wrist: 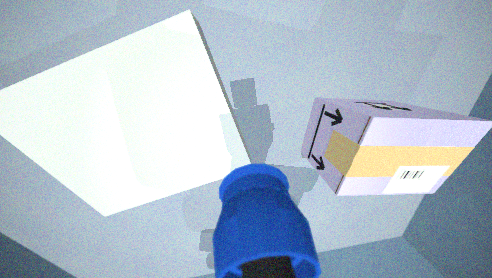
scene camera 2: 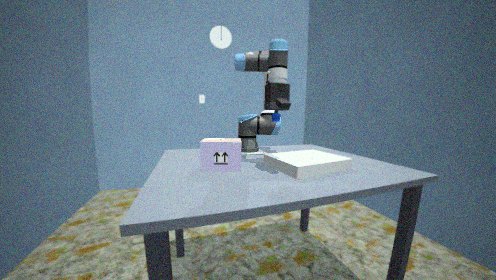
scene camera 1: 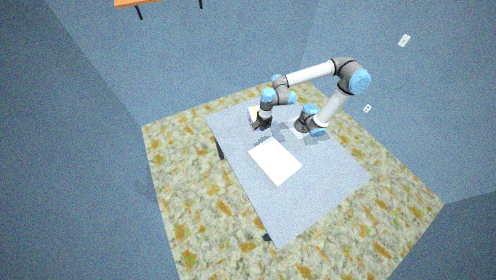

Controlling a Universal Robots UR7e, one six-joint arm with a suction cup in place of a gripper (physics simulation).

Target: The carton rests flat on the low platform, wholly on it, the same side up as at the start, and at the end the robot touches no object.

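Frame: origin at the arm's base, x ahead, y left, z up, level; millimetres.
Where they show: hand, its tool point: (wrist: 254, 192) (scene camera 2: 275, 121); arm's base, origin of its link: (scene camera 2: 246, 150) (scene camera 1: 302, 126).
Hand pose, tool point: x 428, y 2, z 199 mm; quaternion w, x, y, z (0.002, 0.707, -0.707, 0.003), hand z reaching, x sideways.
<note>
Each offset is from my tool point to the top centre of the thing. Level surfaces: height alone.
The pale lilac carton {84 mm back, 209 mm right, 83 mm down} (scene camera 1: 252, 115) (scene camera 2: 220, 156) (wrist: 330, 145) stands upright on the table, apart from the platform. Its top carries an orange tape strip and a barcode label; arrows on a side point up. The low white platform {23 mm back, 174 mm left, 158 mm down} (scene camera 1: 275, 161) (scene camera 2: 315, 159) (wrist: 120, 115) lies flat on the table, with no carton on it. My gripper, a blue suction cup (scene camera 1: 262, 129) (scene camera 2: 276, 117) (wrist: 254, 175), is open and hangs above the table, between the carton and the platform, touching neither. In scene camera 1 the arm's tool partly hides the carton.
The grey table {206 mm down} (scene camera 1: 320, 200) (scene camera 2: 200, 195) (wrist: 280, 50) carries the carton, the platform and the arm's base (scene camera 1: 301, 125) (scene camera 2: 249, 145). The arm's shadow falls beside the platform. Blue walls stand around, and an orange shelf (scene camera 1: 145, 2) shows high up in scene camera 1.
</note>
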